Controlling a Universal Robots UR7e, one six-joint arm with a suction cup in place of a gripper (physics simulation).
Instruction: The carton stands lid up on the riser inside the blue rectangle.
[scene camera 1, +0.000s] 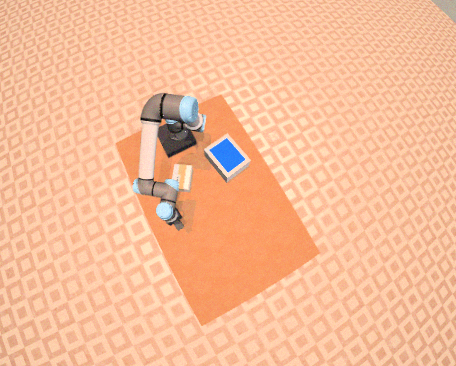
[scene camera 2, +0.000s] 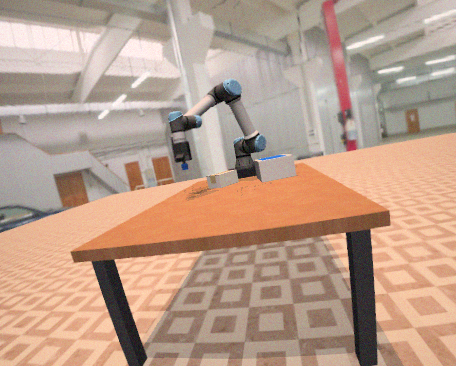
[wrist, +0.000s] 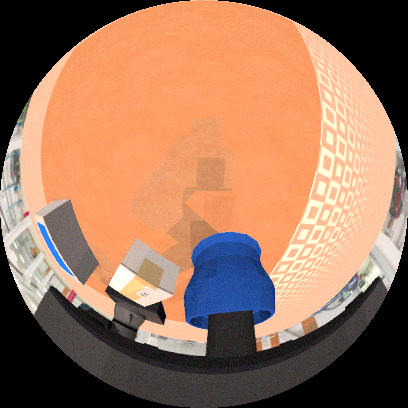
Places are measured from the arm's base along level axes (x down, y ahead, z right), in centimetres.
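Pixels of known places: hand at its tool point: (scene camera 2: 185, 169) (wrist: 226, 260); arm's base at its link origin: (scene camera 1: 178, 132) (scene camera 2: 245, 167) (wrist: 130, 310).
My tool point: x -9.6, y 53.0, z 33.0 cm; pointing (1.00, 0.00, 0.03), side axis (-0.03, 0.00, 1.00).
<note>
For each thing: its top centre in the pictures, then the offset to it from my tool point. Level surfaces: height alone.
- carton at its top centre: (wrist: 133, 290) (scene camera 2: 221, 172) (scene camera 1: 181, 176) dz -17.1, dx +7.4, dy -22.4 cm
- grey riser at its top centre: (wrist: 52, 249) (scene camera 2: 271, 157) (scene camera 1: 227, 154) dz -50.0, dx +3.7, dy -16.2 cm
- blue rectangle at its top centre: (wrist: 52, 249) (scene camera 2: 271, 157) (scene camera 1: 227, 154) dz -50.0, dx +3.7, dy -16.2 cm
- wooden table at its surface level: dx +15.7 cm
The carton (scene camera 1: 184, 177) (scene camera 2: 222, 179) (wrist: 145, 272) lies on the table beside the arm's base, apart from the riser. Its top face shows a tan tape band and a white label with a barcode. The grey riser (scene camera 1: 239, 171) (scene camera 2: 276, 171) (wrist: 75, 240) stands right of the carton in both scene views. The blue rectangle (scene camera 1: 227, 155) (scene camera 2: 272, 157) (wrist: 52, 252) is on its top, with nothing on it. My gripper (scene camera 1: 179, 226) (scene camera 2: 184, 166) (wrist: 226, 275), a blue suction cup, is open and holds nothing. It hangs above the table, to the side of the carton.
The wooden table (scene camera 1: 245, 240) (scene camera 2: 240, 215) (wrist: 180, 75) bears the arm's black base (scene camera 1: 172, 145) (scene camera 2: 245, 165) near its far end. The riser stands close to one long table edge. The gripper hangs near the opposite long edge. The arm's shadow falls on the table.
</note>
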